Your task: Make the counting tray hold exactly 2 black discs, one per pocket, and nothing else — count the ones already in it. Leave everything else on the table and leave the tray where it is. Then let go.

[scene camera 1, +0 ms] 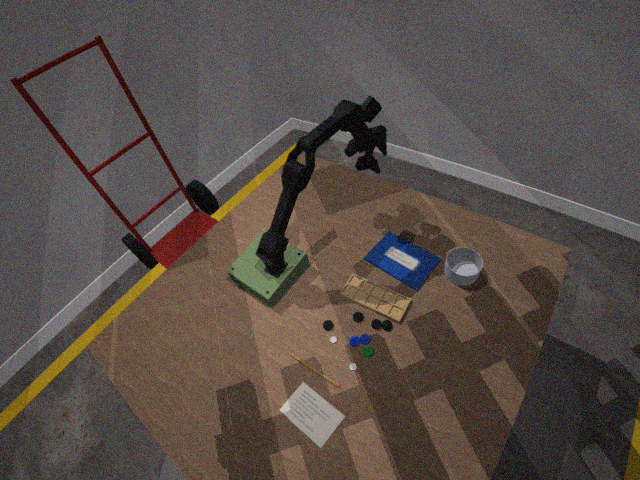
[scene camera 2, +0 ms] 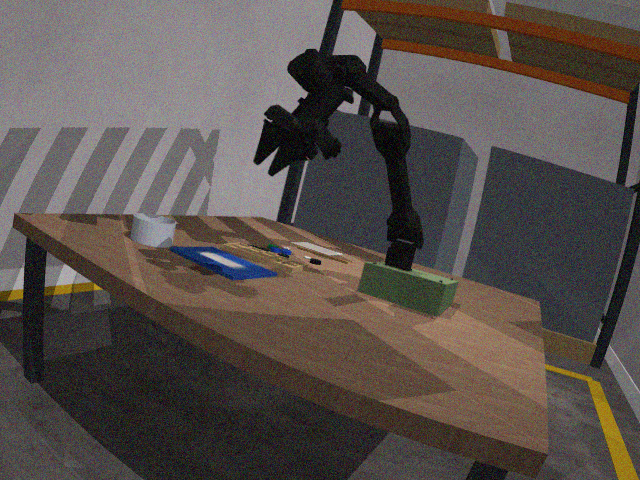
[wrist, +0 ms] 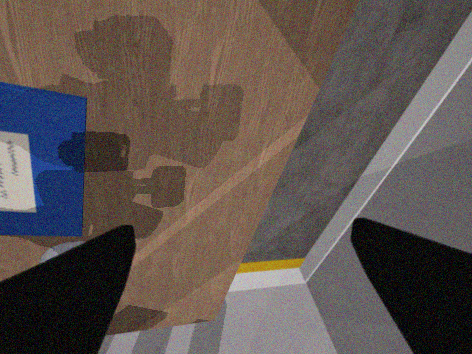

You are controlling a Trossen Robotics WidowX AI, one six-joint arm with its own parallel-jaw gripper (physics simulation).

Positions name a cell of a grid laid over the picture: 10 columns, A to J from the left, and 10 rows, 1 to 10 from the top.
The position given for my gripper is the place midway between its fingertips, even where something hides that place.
My gripper (scene camera 2: E4) is open, with nothing in its grasp. A counting tray (scene camera 1: F7) and a grey bowl (scene camera 2: C5) rest on the table.
The counting tray shows as well in scene camera 2 (scene camera 2: E6). My gripper also shows in scene camera 1 (scene camera 1: F4) and in the wrist view (wrist: F7). The wrist view misses the counting tray: it is out of frame.
